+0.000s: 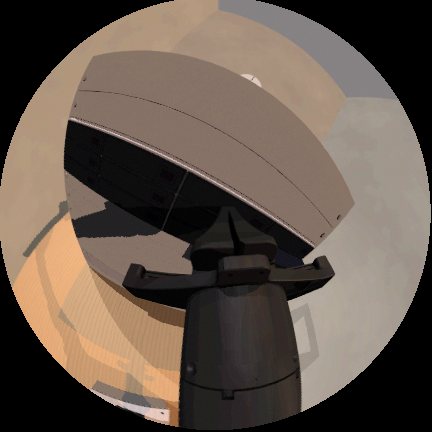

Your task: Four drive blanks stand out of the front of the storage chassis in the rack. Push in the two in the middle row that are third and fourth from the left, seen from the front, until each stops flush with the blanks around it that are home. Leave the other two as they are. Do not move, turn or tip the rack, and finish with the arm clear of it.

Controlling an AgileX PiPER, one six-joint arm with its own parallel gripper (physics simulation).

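The storage chassis (132, 172) runs as a dark band of black drive blanks, slanting down to the right between taupe panels of the rack (200, 125). A thin pale upright line divides the blanks left of the gripper. A dark bluish part (290, 261) shows at the band's right end; I cannot tell whether it is a blank standing out. My gripper (226, 213) is shut, its two fingertips together, with nothing seen between them. The tips overlap the lower right part of the band; contact cannot be told. The gripper hides blanks behind it, and rows and protruding blanks are hard to tell in the dark.
A wooden surface (95, 320) lies at lower left, with a pale plate (155, 411) near the bottom edge. Shadows fall on the lower taupe panel (165, 252). A white round fixture (253, 80) shows beyond the rack's upper edge. Beige and grey walls stand around.
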